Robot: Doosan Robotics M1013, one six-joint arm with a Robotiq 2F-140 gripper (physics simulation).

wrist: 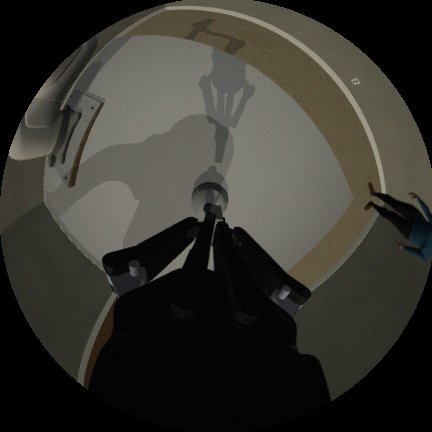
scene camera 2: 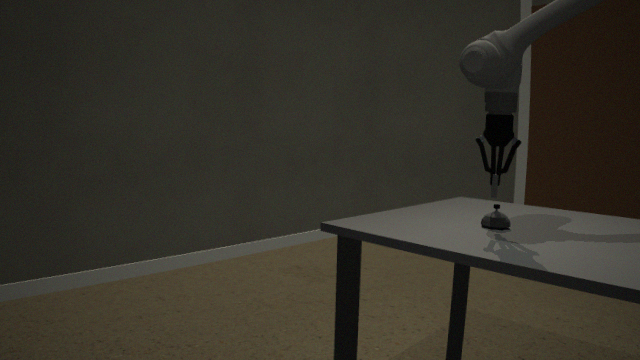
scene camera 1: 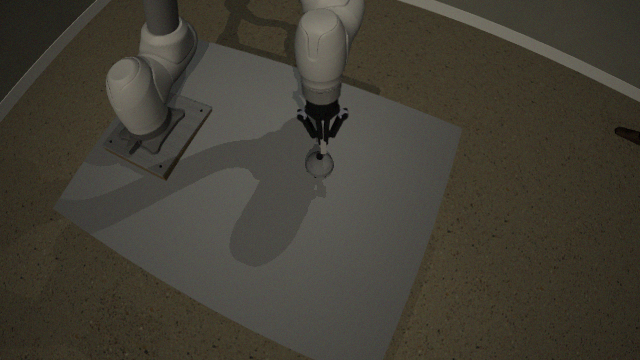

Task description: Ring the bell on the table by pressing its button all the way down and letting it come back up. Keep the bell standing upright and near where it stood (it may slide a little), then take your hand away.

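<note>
A small grey dome-shaped bell stands upright on the grey-white table. Its black button sticks up from the top. My gripper is shut with nothing between its fingers. It points straight down over the bell. In the scene camera 2 view a small gap shows between the fingertips and the button. In the wrist view the fingertips cover part of the bell's near side.
The arm's base plate is fixed at a corner of the table. A person in a blue top stands on the floor beyond the table, at the right of the wrist view. The arm's shadow falls across the table.
</note>
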